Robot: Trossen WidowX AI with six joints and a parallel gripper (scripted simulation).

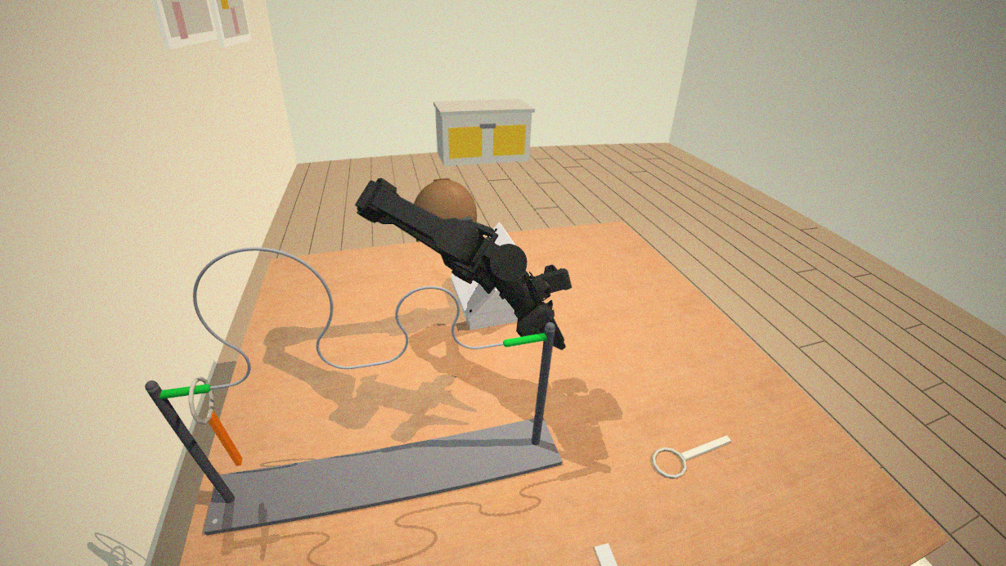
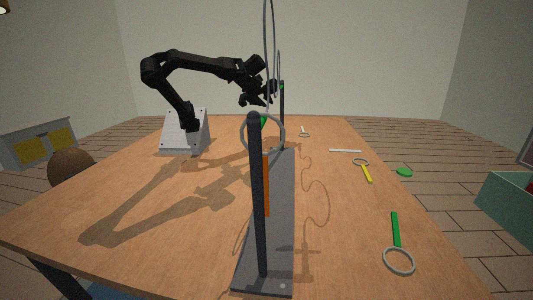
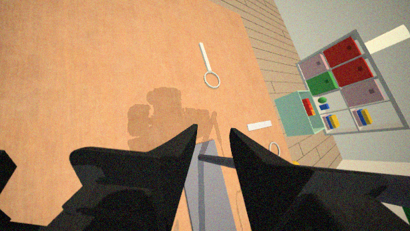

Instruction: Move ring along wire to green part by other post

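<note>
Right now the orange-handled ring is 2 cm behind my gripper tip, 57 cm to the right of it and 2 cm above it. Also, from my gripper tip: white strip 34 cm ahead, 6 cm to the right, 20 cm below; white-handled ring 20 cm ahead, 20 cm to the left, 20 cm below; ring with handle 36 cm ahead, 22 cm to the right, 20 cm below.
</note>
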